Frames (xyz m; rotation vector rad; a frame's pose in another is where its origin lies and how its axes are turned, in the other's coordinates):
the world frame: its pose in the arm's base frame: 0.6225 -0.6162 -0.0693 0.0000 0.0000 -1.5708
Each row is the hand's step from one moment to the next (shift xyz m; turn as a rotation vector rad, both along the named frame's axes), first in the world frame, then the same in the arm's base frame.
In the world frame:
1: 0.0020 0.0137 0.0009 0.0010 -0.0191 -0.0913
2: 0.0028 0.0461 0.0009 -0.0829 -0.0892 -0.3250
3: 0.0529 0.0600 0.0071 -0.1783 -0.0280 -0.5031
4: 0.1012 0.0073 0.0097 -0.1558 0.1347 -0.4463
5: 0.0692 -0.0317 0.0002 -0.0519 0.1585 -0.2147
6: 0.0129 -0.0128 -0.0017 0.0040 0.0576 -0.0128
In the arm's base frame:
1: 0.0137 -0.0020 0.0009 -0.0191 -0.0010 -0.0913
2: 0.0461 -0.0028 0.0009 -0.0892 0.0829 -0.3250
3: 0.0600 -0.0529 0.0071 -0.0280 0.1783 -0.5031
4: 0.0073 -0.1012 0.0097 0.1347 0.1558 -0.4463
5: -0.0317 -0.0692 0.0002 0.1585 0.0519 -0.2147
6: -0.0128 -0.0129 -0.0017 0.0576 -0.0040 -0.0128

